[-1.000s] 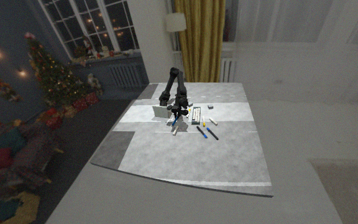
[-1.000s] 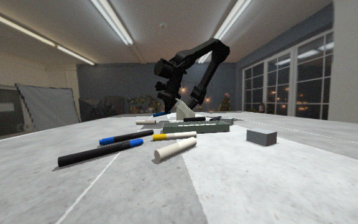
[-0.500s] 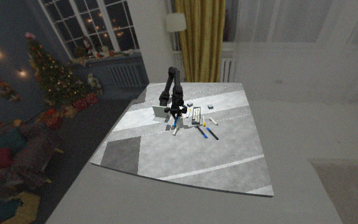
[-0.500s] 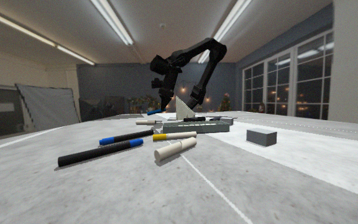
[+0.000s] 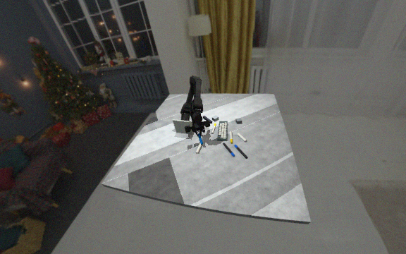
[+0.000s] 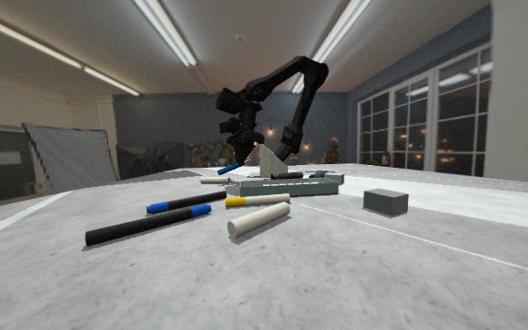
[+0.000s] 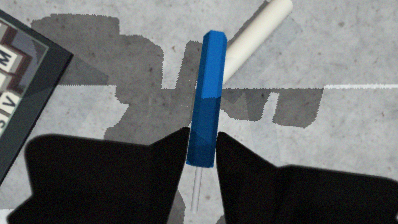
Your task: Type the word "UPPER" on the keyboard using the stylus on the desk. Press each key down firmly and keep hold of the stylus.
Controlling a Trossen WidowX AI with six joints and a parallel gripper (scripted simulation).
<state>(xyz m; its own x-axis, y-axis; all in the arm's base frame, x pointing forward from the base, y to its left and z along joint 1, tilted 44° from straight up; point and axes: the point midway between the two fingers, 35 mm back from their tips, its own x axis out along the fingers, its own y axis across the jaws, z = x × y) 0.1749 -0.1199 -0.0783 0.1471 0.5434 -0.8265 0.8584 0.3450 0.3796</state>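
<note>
The blue stylus lies right at my gripper tip. Also, from my gripper tip: thin metal tip 3 cm to the left, 2 cm behind, 1 cm above; grey block 28 cm to the left, 28 cm ahead, 4 cm below.
</note>
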